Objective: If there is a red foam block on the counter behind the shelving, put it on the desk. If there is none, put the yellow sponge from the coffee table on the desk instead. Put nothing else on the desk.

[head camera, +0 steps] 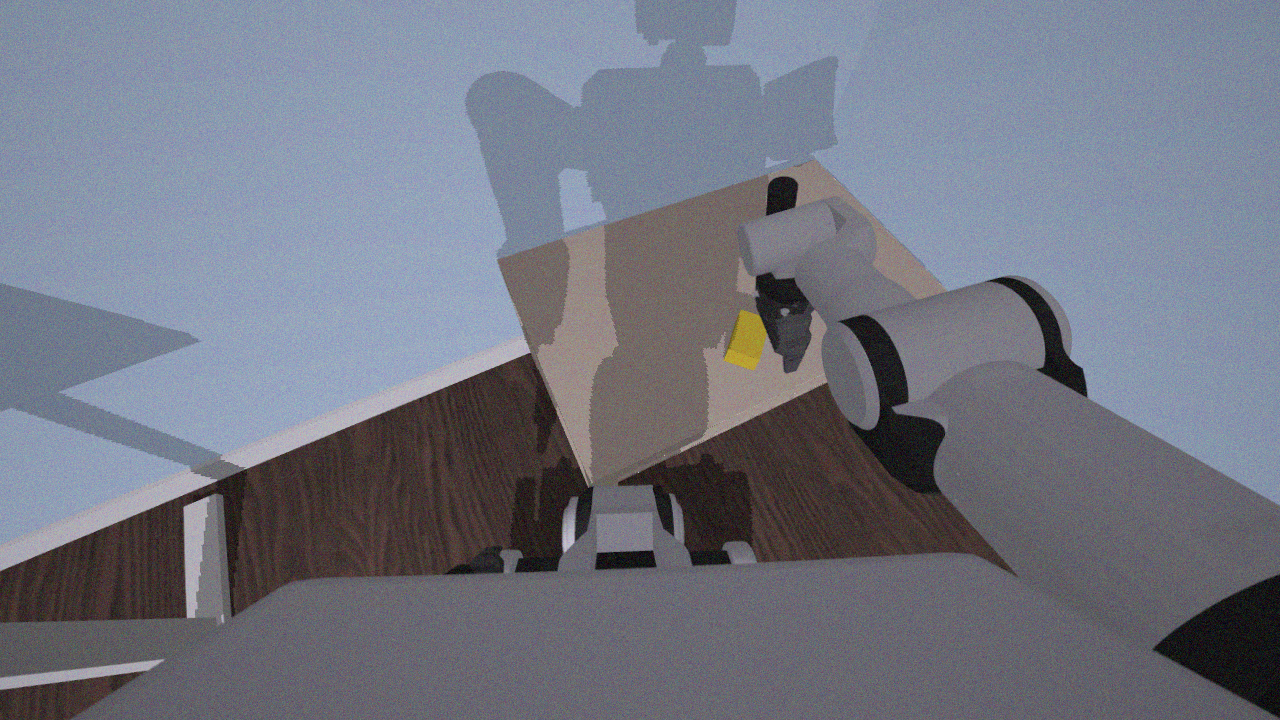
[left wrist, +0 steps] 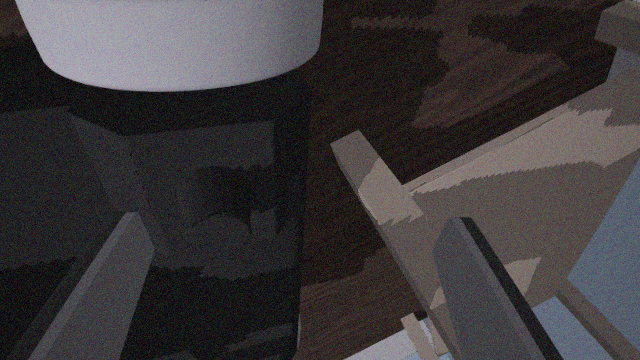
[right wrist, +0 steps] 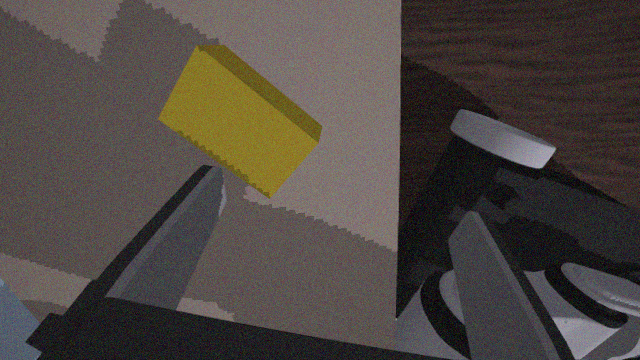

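Pixels of known places: left gripper, fingertip midpoint: point(left wrist: 298, 233); right gripper, fingertip midpoint: point(head camera: 778, 342) point(right wrist: 340, 205); robot's base at its link origin: point(right wrist: 428, 209).
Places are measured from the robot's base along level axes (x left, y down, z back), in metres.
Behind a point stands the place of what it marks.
Observation:
The yellow sponge point(head camera: 745, 340) @[y -0.496, x -0.242, z -0.421 m] point(right wrist: 240, 120) @[y -0.496, x -0.261, z -0.435 m] lies on the light wooden coffee table point(head camera: 662, 268) @[y -0.451, x -0.098, z -0.641 m] point(left wrist: 490, 200) @[y -0.151, x 0.026, z -0.368 m] point(right wrist: 350, 75) @[y -0.451, x -0.309, z -0.369 m], near the edge on the robot's side. My right gripper point(head camera: 791, 365) point(right wrist: 340, 205) @[y -0.581, x -0.269, z -0.364 m] is open and empty, above the table edge. In the head view it is just right of the sponge; in the right wrist view one fingertip is beside the sponge's near long side, and the other is out past the table edge. My left gripper point(left wrist: 298, 233) @[y -0.306, x 0.237, z -0.029 m] is open and empty, over the black base and the floor beside the table. The red foam block, the counter and the desk do not show.
The robot's base point(head camera: 626, 528) is close to the table's near corner. A pale blue floor area point(head camera: 268, 179) @[y -0.743, x 0.547, z -0.579 m] lies beyond the dark wood floor point(head camera: 375, 465) @[y -0.001, x 0.681, z -0.337 m], with a white strip point(head camera: 393, 391) @[y -0.084, x 0.635, z -0.522 m] between them. A white upright piece point(head camera: 204, 555) stands at the lower left.

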